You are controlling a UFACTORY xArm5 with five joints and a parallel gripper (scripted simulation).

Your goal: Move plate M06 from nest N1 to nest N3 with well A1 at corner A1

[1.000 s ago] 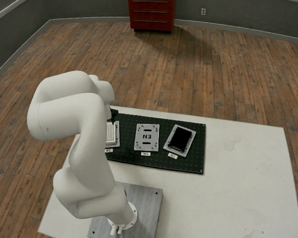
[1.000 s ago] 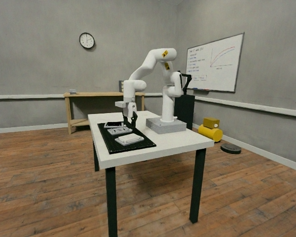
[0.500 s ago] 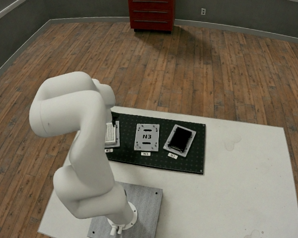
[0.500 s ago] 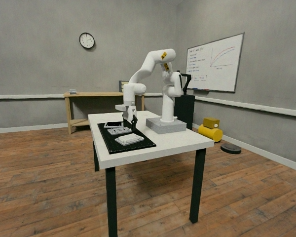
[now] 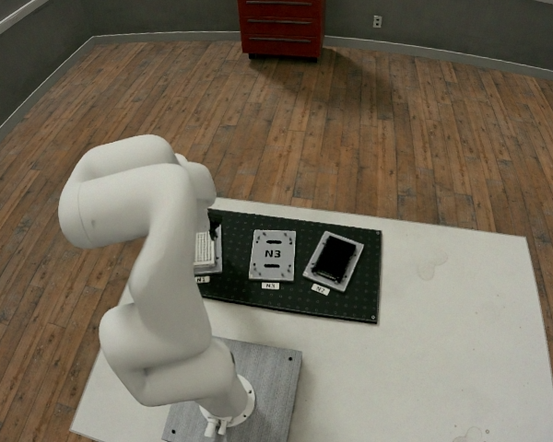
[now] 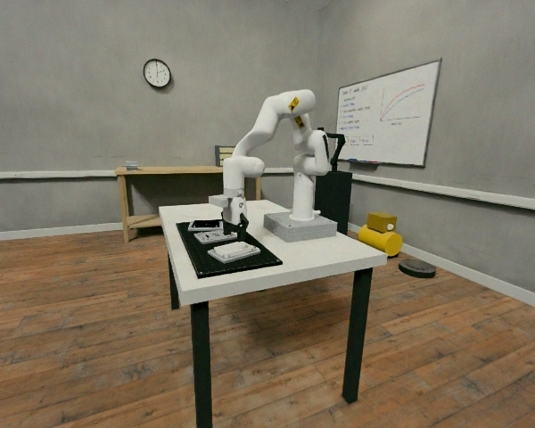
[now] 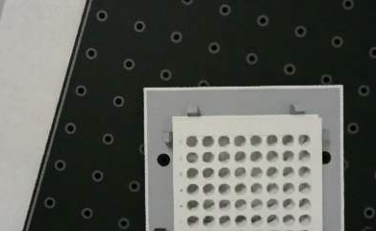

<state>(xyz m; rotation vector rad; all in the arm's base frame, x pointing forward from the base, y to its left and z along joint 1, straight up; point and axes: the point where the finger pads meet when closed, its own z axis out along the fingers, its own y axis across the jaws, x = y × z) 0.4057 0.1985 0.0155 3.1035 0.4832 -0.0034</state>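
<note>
The white plate M06 lies 5 cm below my hand. Round my hand: nest N1 (7 cm below); nest N3 (2 cm ahead, 21 cm to the right, 7 cm below); black plate M09 (4 cm ahead, 38 cm to the right, 5 cm below).
</note>
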